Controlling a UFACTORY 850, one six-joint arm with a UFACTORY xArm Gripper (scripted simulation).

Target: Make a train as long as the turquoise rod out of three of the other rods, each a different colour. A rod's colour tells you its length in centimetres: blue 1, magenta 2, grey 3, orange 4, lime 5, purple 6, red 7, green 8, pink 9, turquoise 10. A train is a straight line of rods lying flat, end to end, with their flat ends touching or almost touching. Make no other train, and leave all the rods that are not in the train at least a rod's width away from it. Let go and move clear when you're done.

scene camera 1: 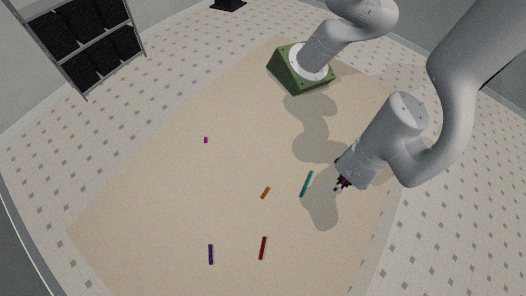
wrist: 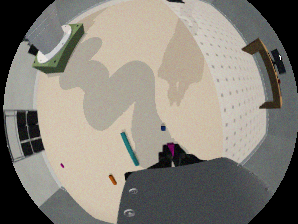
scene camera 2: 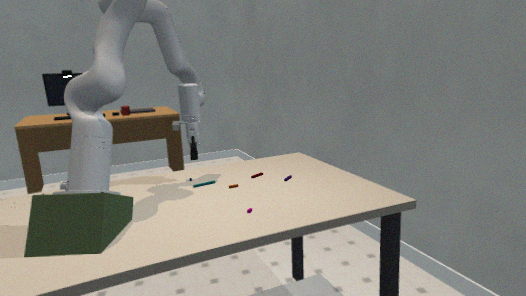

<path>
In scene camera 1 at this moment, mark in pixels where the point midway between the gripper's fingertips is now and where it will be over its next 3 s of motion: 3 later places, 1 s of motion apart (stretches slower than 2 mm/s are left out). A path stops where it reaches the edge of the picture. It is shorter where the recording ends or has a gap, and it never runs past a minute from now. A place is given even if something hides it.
My gripper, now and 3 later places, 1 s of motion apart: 341, 183; 332, 192; 330, 194; 338, 188
</path>
